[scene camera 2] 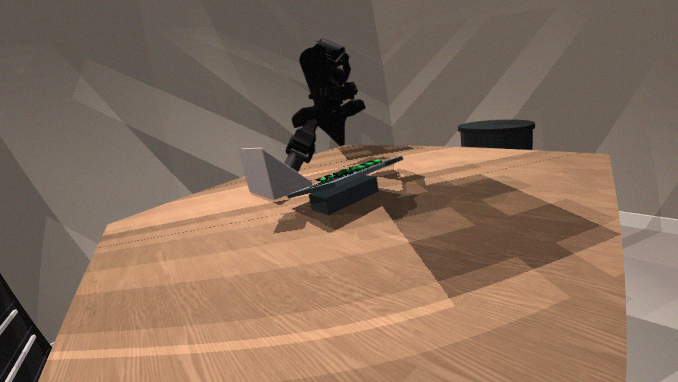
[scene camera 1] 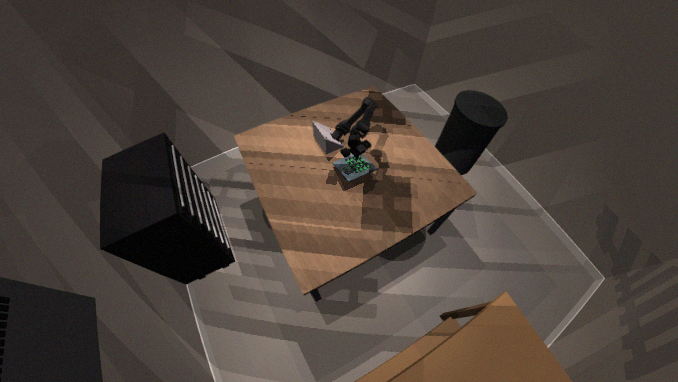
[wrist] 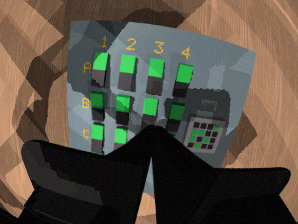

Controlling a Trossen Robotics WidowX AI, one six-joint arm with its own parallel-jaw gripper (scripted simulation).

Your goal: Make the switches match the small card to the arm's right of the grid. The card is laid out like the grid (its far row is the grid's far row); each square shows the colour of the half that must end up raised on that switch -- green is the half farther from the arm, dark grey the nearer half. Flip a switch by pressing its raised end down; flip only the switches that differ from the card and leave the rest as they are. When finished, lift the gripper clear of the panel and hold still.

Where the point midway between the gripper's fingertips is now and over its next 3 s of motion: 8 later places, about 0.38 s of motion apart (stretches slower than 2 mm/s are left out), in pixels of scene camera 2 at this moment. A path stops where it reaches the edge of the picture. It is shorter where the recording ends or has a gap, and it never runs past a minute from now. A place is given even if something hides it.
My gripper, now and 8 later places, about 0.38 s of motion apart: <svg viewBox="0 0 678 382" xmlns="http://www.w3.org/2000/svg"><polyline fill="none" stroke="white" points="342,145 335,150 338,160 339,166 340,170 340,170 341,171 341,171 341,172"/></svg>
